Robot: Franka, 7 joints.
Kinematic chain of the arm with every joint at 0, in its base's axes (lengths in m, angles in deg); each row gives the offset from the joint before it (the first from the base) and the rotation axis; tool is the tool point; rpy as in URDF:
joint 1: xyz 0 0 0.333 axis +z
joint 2: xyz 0 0 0 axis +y
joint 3: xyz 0 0 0.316 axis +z
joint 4: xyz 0.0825 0 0 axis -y
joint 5: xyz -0.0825 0 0.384 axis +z
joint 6: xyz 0 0 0 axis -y
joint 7: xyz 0.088 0 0 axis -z
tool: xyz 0 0 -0.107 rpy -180 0 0
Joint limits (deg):
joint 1: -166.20..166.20
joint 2: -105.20..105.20
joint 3: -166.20..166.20
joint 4: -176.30..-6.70
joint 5: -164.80..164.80
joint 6: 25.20..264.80
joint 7: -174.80..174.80
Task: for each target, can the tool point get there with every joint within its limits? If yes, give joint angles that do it. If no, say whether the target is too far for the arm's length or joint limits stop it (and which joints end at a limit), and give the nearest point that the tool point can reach.
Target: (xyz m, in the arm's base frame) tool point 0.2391 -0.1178 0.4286
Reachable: yes | joints 107.02 47.43 -120.50 -150.53 -31.30 68.22 -77.00
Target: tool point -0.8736 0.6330 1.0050
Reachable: no: too far | nearest point -0.5897 0.4273 0.7866 | short by 0.413 m
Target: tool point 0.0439 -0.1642 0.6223
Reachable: yes | joints -110.60 -81.79 14.65 -147.47 10.08 91.76 -100.98
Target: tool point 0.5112 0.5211 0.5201
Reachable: yes | joints 89.64 44.33 -71.51 -82.92 120.44 104.30 -97.97
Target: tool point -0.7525 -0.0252 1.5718
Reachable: no: too far | nearest point -0.4453 -0.0149 1.0661 | short by 0.592 m
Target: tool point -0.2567 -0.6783 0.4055
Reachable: yes | joints 76.09 -61.71 134.30 -37.65 88.31 50.84 -97.06
